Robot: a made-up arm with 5 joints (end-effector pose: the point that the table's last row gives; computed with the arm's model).
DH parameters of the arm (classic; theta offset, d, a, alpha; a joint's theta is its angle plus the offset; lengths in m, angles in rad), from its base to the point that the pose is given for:
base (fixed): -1.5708 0.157 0 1.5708
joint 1: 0 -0.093 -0.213 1.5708
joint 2: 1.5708 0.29 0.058 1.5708
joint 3: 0 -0.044 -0.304 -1.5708
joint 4: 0 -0.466 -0.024 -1.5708
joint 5: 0 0.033 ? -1.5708
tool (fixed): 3.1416 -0.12 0 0
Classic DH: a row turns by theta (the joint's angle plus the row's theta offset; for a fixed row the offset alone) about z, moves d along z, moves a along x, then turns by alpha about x.
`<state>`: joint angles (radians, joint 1 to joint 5).
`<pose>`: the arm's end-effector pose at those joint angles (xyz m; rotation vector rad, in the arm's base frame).
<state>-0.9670 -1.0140 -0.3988 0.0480 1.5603</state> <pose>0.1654 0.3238 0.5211 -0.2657 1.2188 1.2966</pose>
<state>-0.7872 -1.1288 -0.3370 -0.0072 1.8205</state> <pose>0.1250 0.3216 0.4839 -0.6743 1.3942 1.2327</pose>
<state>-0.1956 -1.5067 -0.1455 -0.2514 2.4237</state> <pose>0.0646 0.3373 0.3835 -1.9553 1.6179 0.7911</pose>
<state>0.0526 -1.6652 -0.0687 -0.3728 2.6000</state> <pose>0.0590 0.3529 0.3407 -2.4600 1.5368 0.5767</pose>
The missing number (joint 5, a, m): -0.126
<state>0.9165 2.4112 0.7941 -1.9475 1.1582</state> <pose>0.1467 0.2599 0.0255 -0.9991 1.0916 -1.4853</pose>
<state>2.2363 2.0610 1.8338 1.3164 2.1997</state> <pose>0.5263 -0.4675 -0.2533 -0.8785 -1.4881 0.2888</pose>
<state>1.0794 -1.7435 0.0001 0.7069 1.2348</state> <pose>-0.0453 0.2152 -0.2081 -1.5013 1.5727 0.2169</pose>
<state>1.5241 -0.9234 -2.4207 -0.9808 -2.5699</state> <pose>0.1514 -0.9251 -0.2568 -0.9450 0.1808 -0.0138</pose>
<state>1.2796 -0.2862 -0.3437 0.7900 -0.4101</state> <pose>0.6022 0.0247 -0.1427 -1.5294 -0.3875 -0.3316</pose>
